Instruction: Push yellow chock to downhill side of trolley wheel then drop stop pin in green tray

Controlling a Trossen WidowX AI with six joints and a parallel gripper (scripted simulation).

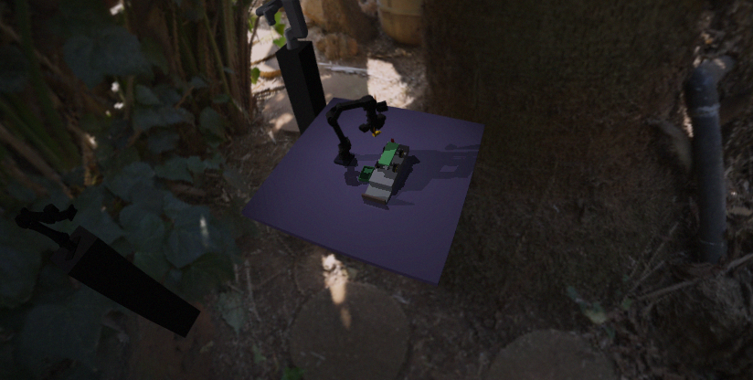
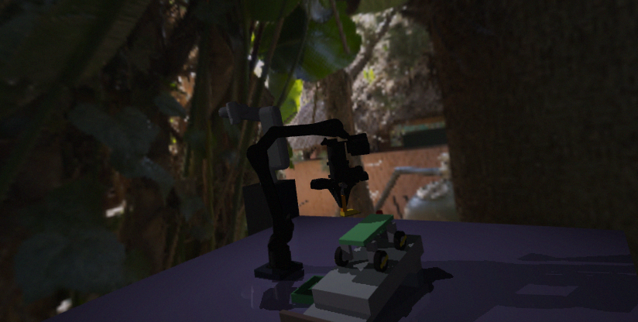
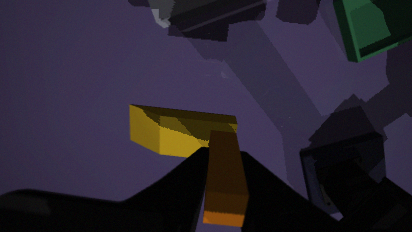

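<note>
Now: the green-decked trolley 150 mm ahead of my gripper tip, 140 mm to the right of it and 60 mm below it. Round my gripper tip: brown strip (130 mm ahead, 410 mm to the right, 150 mm below); yellow chock (10 mm ahead, 20 mm to the left, 10 mm below); stop pin (140 mm ahead, 20 mm to the right, 40 mm below).
</note>
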